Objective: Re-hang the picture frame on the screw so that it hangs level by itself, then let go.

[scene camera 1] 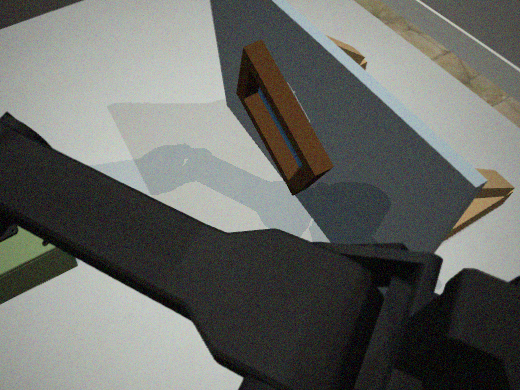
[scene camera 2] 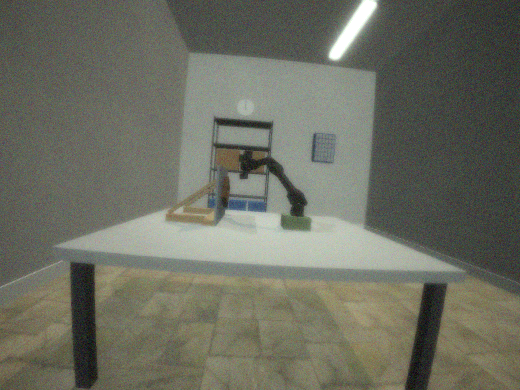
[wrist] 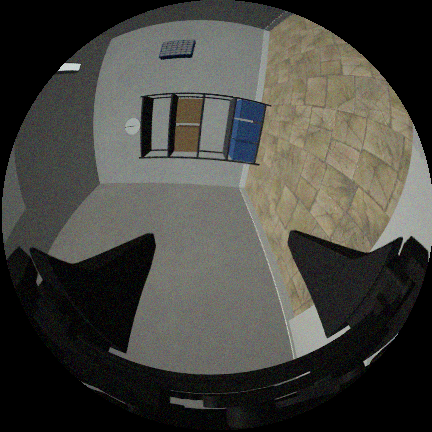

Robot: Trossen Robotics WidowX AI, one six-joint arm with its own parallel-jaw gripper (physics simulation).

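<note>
The brown picture frame (scene camera 1: 286,107) (scene camera 2: 226,187) is on the face of the upright dark grey panel (scene camera 1: 370,145) (scene camera 2: 219,197). Its long side slants against the panel's top edge, the end nearer the arm's hand lower in scene camera 1. A thin light line shows behind its edge; the screw does not show. My gripper (wrist: 223,239) (scene camera 2: 245,160) is open, with nothing between its fingers. In scene camera 2 it is higher than the frame, on the panel's front side. In scene camera 1 the arm crosses the foreground and its hand is at lower right, apart from the frame.
Wooden braces (scene camera 1: 482,205) (scene camera 2: 192,217) support the panel from behind on the white table (scene camera 1: 65,65) (scene camera 2: 260,255). A green block (scene camera 1: 37,260) (scene camera 2: 296,222) stands by the arm's base. A shelf rack (scene camera 2: 243,121) (wrist: 146,127) stands at the far wall, beyond the table.
</note>
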